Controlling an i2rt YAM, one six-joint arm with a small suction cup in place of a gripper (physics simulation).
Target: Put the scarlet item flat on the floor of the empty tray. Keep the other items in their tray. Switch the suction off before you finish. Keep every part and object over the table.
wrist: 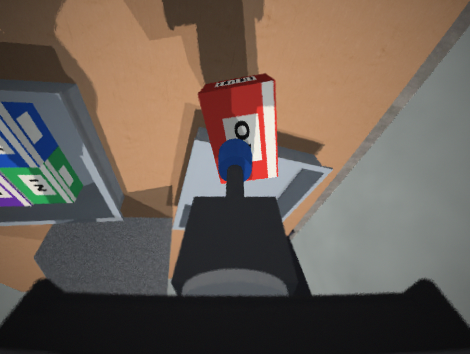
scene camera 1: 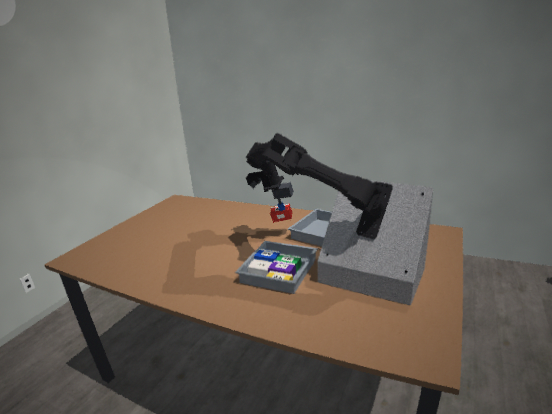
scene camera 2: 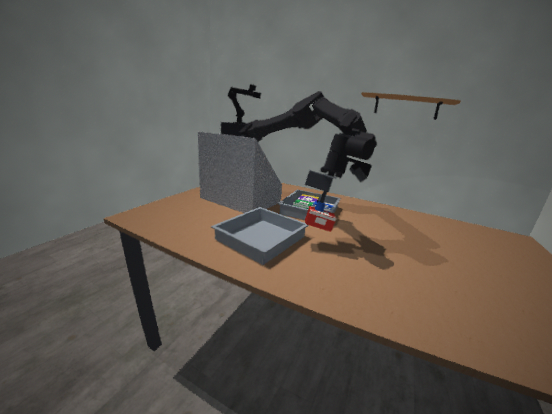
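Where they show: hand, tool point: (wrist: pixel 234 149) (scene camera 1: pixel 282 211) (scene camera 2: pixel 317 213); arm's base, link origin: (scene camera 1: pixel 375 210) (scene camera 2: pixel 238 151).
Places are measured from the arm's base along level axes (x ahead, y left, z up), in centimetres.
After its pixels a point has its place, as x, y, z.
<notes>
The scarlet box (scene camera 1: pixel 281 214) {44.9, -8.5, -13.3} (scene camera 2: pixel 320 220) {47.9, -13.4, -13.3} (wrist: pixel 215 115) {48.2, -7.7, -12.3} hangs tilted from my blue suction cup (scene camera 1: pixel 281 206) (scene camera 2: pixel 319 205) (wrist: pixel 234 156), which is shut on its labelled face near one end. The box is in the air above the table, beside the empty tray. The empty tray (scene camera 1: pixel 306 238) {32.5, -8.0, -21.9} (scene camera 2: pixel 240 245) {30.9, -30.9, -21.2} (wrist: pixel 189 165) {37.0, -7.4, -18.9} is open on top; the box and my tool cover part of it in the wrist view. The other tray (scene camera 1: pixel 265 285) {28.4, 27.5, -22.7} (scene camera 2: pixel 288 209) {26.1, 3.7, -20.9} (wrist: pixel 112 192) {26.8, 3.8, -21.0} holds a blue box (scene camera 1: pixel 266 254) {36.6, 15.0, -18.9} (wrist: pixel 30 130) {37.1, 11.5, -21.0}, a green box (scene camera 1: pixel 289 259) {27.7, 12.9, -19.8} (wrist: pixel 60 175) {29.9, 10.2, -20.8}, and white, purple and yellow boxes.
The grey block (scene camera 1: pixel 372 270) {-4.9, 14.2, -14.5} (scene camera 2: pixel 225 172) {0.0, -7.7, -8.1} (wrist: pixel 110 255) {14.8, 3.9, -15.3} under the arm's base stands close to both trays. The wooden table's (scene camera 1: pixel 210 310) {36.9, 46.6, -23.9} (scene camera 2: pixel 350 305) {65.7, -30.7, -23.9} edge runs past the empty tray. A wall shelf (scene camera 2: pixel 410 98) shows behind in scene camera 2.
</notes>
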